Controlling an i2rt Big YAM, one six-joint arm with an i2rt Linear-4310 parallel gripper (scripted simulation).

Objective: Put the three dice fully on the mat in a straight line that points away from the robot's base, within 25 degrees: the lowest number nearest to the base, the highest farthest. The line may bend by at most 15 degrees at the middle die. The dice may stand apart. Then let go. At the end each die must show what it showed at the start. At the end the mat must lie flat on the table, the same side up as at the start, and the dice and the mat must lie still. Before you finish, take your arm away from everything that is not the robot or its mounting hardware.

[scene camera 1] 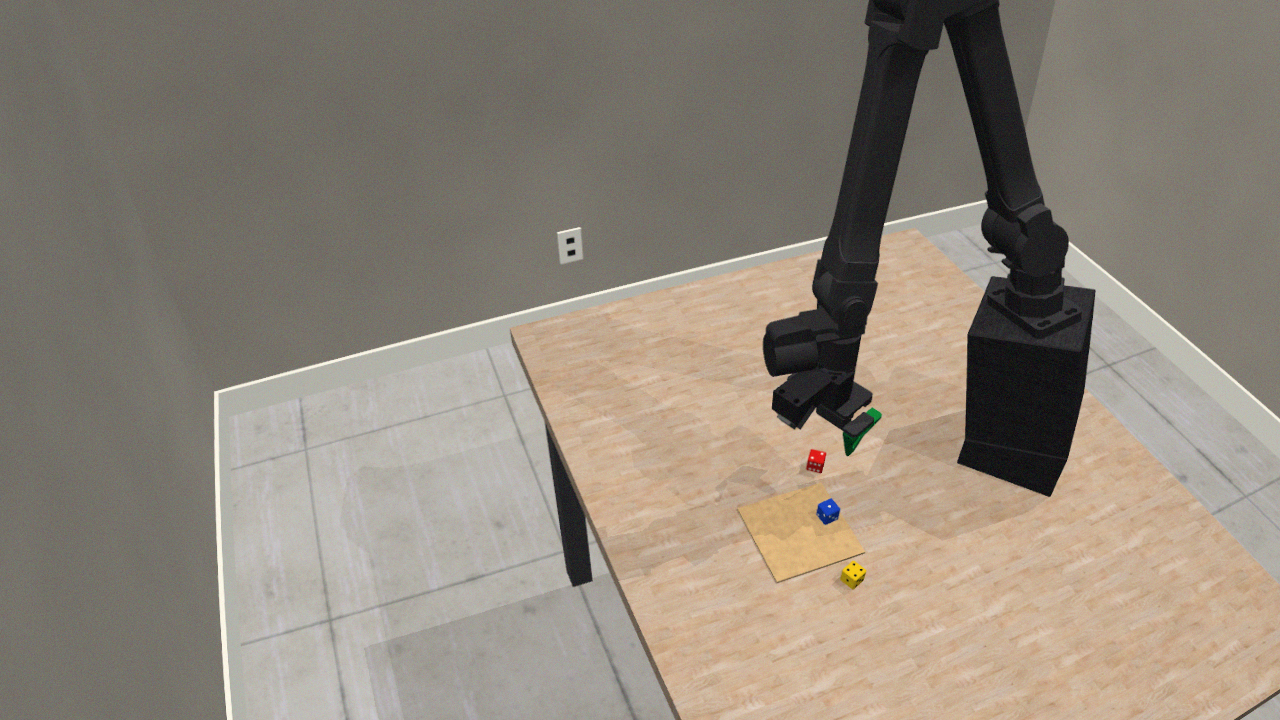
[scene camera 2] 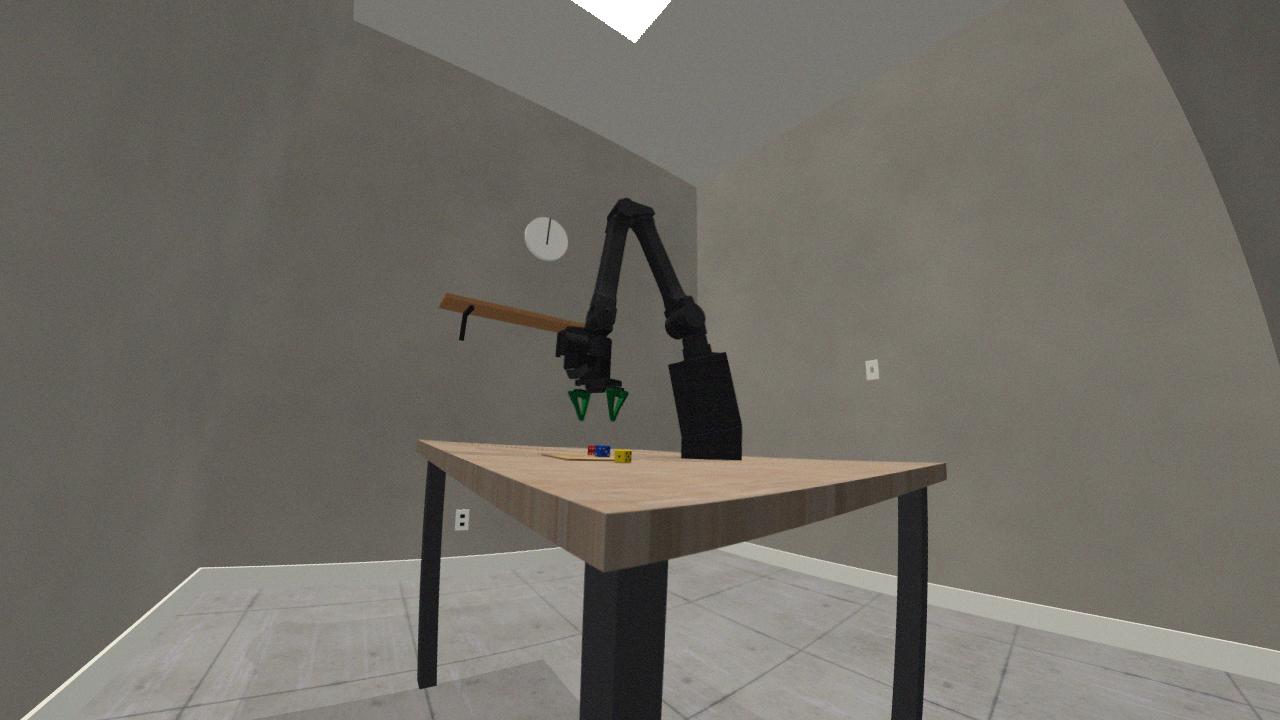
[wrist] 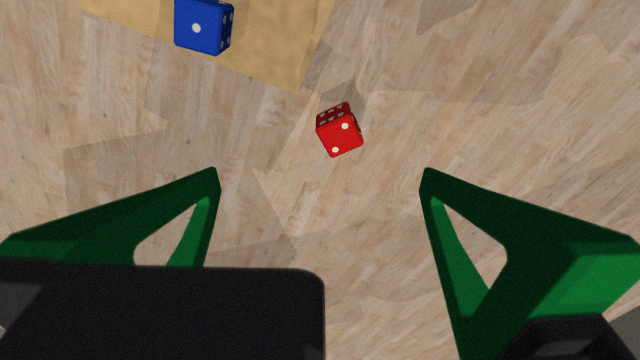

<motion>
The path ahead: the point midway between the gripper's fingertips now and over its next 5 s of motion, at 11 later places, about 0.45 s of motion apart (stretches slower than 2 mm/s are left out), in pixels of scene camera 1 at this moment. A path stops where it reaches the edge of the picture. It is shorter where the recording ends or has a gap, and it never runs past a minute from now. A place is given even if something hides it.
My gripper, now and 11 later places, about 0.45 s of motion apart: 823, 436; 823, 429; 822, 429; 822, 435; 822, 444; 820, 451; 818, 452; 818, 453; 817, 462; 816, 465; 817, 452; 819, 422
</motion>
